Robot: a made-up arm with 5 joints.
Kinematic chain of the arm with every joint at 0, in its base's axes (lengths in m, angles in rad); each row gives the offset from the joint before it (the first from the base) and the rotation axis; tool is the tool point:
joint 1: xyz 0 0 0.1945 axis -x
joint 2: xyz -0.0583 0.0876 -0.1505 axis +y
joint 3: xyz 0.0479 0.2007 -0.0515 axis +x
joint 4: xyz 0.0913 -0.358 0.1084 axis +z
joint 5: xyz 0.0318 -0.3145 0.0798 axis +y
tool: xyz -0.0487 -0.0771 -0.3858
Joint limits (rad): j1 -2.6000..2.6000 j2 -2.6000..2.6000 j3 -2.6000..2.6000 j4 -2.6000..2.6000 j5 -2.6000..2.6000
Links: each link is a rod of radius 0.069 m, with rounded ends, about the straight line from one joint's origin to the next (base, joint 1, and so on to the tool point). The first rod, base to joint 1, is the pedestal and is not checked.
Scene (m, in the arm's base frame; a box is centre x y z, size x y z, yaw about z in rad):
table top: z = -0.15
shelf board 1: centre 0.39 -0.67 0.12 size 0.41 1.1 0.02 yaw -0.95
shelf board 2: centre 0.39 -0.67 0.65 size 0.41 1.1 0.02 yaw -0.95
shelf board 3: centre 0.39 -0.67 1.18 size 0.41 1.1 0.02 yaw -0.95
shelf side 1: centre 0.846 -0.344 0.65 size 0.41 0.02 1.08 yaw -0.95
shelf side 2: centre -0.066 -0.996 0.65 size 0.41 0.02 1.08 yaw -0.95
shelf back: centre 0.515 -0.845 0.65 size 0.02 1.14 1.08 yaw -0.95
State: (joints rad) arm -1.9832 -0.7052 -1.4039 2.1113 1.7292
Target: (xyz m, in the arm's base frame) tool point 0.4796 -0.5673 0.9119
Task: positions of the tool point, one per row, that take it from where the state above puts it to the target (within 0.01 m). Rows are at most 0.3 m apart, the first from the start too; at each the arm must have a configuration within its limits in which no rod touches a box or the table.
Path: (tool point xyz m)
1: 0.0567 -0.6865 0.4127
2: -0.0139 -0.5882 0.4146
3: -0.0548 -0.4709 0.4153
4: 0.0111 -0.4828 0.5771
5: 0.1189 -0.4157 0.7574
6: 0.2533 -0.2508 0.9119
7: 0.3433 -0.3709 0.9176
8: 0.4236 -0.4735 0.9141
9: 0.4796 -0.5673 0.9119

